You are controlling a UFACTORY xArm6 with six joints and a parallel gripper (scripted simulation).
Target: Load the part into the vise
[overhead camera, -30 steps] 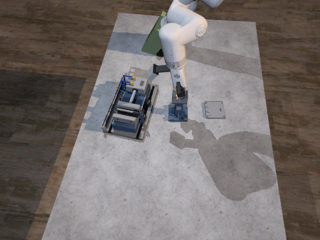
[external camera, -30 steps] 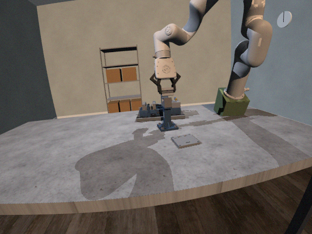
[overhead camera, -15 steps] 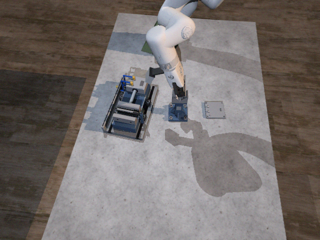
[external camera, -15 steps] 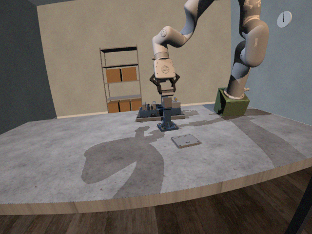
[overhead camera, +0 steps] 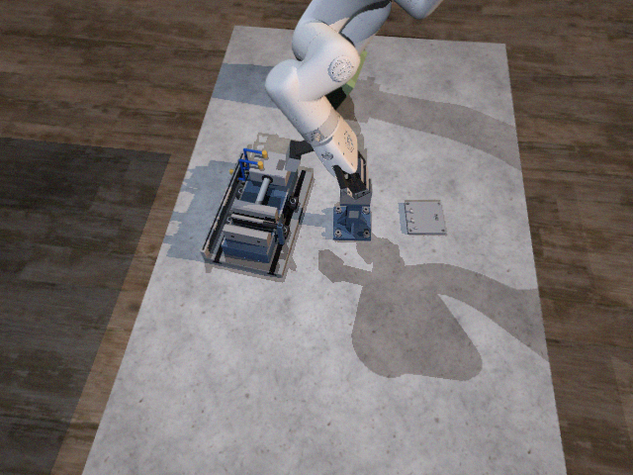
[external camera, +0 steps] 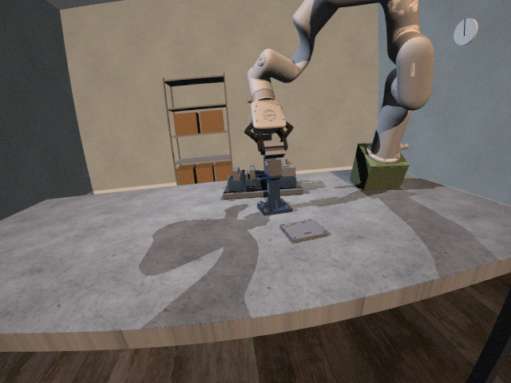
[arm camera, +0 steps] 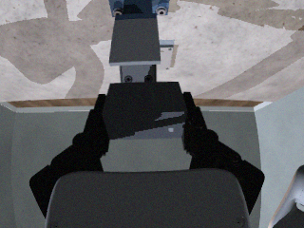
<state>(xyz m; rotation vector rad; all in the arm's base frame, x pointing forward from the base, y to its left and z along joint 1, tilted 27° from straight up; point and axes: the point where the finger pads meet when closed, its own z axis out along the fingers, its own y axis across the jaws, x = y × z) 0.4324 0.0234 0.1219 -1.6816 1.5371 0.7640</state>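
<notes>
Now: hand 1 cm to the right of the part and 1 cm above it. From my hand the other things lie so: air cylinder rod: 21 cm to the right, 12 cm below, 1 cm behind; then air cylinder: 20 cm to the right, 12 cm below, 9 cm behind; then blue vise body: 22 cm to the right, 15 cm below, 1 cm ahead.
</notes>
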